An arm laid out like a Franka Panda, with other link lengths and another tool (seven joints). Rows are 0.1 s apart.
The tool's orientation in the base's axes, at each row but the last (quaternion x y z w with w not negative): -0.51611, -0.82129, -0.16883, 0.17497; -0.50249, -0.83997, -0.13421, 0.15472; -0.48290, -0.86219, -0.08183, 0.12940; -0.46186, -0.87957, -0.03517, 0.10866; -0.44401, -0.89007, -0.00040, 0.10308; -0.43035, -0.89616, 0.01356, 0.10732; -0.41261, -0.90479, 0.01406, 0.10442; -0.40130, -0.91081, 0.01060, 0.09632; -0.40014, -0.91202, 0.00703, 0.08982; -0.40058, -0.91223, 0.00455, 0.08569; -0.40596, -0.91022, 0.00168, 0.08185; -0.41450, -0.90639, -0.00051, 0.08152
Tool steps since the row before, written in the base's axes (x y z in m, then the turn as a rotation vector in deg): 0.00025, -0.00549, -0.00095, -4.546, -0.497, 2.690; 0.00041, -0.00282, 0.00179, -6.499, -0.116, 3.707; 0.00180, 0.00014, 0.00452, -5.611, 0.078, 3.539; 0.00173, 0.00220, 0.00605, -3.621, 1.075, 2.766; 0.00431, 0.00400, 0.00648, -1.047, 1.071, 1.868; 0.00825, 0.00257, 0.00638, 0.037, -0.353, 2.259; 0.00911, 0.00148, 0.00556, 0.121, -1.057, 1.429; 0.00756, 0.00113, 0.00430, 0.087, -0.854, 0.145; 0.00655, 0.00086, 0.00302, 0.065, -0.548, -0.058; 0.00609, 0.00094, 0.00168, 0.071, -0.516, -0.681; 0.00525, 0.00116, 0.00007, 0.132, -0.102, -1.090; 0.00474, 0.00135, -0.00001, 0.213, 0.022, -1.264
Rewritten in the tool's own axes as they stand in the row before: -0.00487, -0.00212, -0.00170, 2.696, -4.066, -2.085; -0.00174, -0.00081, -0.00277, 4.276, -5.550, -2.628; 0.00058, 0.00168, -0.00453, 3.939, -4.693, -2.544; 0.00217, 0.00244, -0.00581, 3.474, -2.462, -1.945; 0.00183, 0.00524, -0.00676, 1.802, -0.349, -1.538; -0.00186, 0.00721, -0.00774, 0.112, -0.457, -2.238; -0.00371, 0.00713, -0.00717, -0.616, -0.766, -1.486; -0.00344, 0.00586, -0.00554, -0.659, -0.529, -0.208; -0.00324, 0.00510, -0.00403, -0.453, -0.320, 0.014; -0.00310, 0.00496, -0.00257, -0.529, -0.246, 0.628; -0.00258, 0.00465, -0.00078, -0.323, 0.105, 1.049; -0.00204, 0.00445, -0.00060, -0.308, 0.259, 1.217
